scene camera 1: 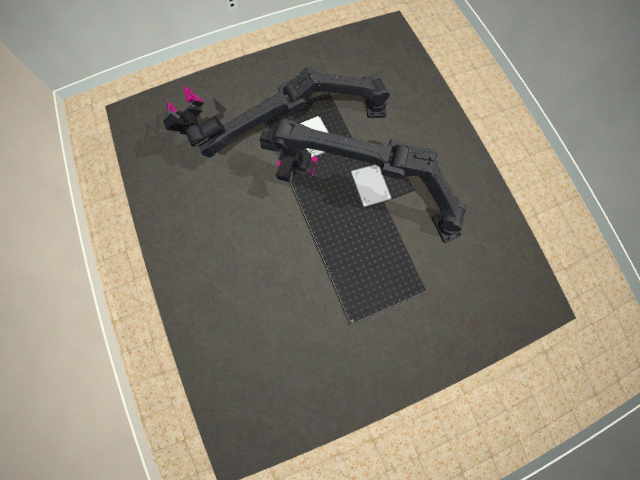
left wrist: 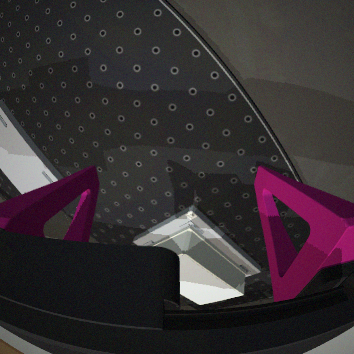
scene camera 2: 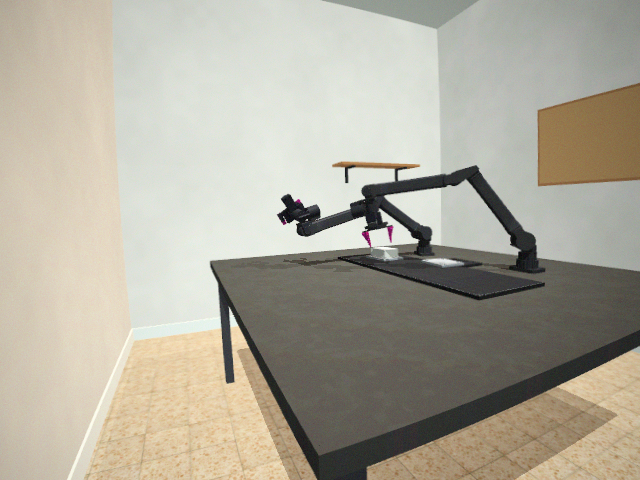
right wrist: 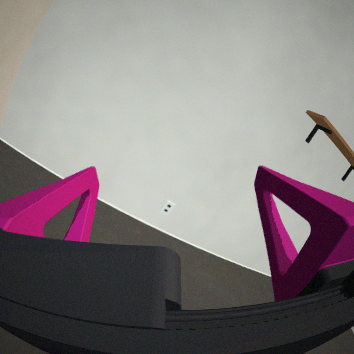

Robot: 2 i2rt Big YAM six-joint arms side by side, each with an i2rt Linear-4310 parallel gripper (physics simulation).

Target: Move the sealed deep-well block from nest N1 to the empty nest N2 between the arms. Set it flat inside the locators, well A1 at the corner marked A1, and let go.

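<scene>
The sealed deep-well block is pale with a white top and sits in nest N1. My left arm covers part of it in scene camera 1. Nest N2 is a flat, empty white plate with corner locators. My left gripper is open and empty, pointing down above the board, close to the block and not around it. My right gripper is open and empty, raised far from both nests. The A1 marks are too small to read.
The nests stand on a dark perforated board on the dark table. My left forearm passes over the board between the nests in scene camera 1. A wall shelf is behind.
</scene>
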